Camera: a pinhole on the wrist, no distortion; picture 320 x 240 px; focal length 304.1 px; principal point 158.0 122.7 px. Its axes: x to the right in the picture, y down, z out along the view. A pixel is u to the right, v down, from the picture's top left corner.
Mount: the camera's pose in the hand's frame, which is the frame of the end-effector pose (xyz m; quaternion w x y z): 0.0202 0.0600 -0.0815 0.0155 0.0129 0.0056 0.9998
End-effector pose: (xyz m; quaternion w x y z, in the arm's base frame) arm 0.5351 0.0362 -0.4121 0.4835 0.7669 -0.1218 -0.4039
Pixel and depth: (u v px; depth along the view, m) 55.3 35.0 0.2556
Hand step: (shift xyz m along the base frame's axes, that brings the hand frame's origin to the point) -0.0245 -0.2438 0.0192
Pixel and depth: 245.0 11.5 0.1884
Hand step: -0.0693 -0.1204 0.1026
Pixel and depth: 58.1 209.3 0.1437
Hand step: 0.0036 -0.0895 -0.0316
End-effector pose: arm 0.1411 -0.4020 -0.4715 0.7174 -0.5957 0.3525 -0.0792
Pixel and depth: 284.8 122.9 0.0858
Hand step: -0.0257 0.0285 -0.0507
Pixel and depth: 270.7 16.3 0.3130
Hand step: 0.0236 0.2801 -0.1163
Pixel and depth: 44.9 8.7 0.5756
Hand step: 0.3962 0.3281 -0.3355
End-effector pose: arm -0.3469 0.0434 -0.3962 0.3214 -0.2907 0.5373 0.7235
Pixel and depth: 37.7 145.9 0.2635
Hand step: -0.1258 0.1845 -0.0312
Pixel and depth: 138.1 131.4 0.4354
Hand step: -0.1037 0.3386 0.0742
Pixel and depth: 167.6 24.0 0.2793
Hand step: -0.1479 0.1599 0.1244
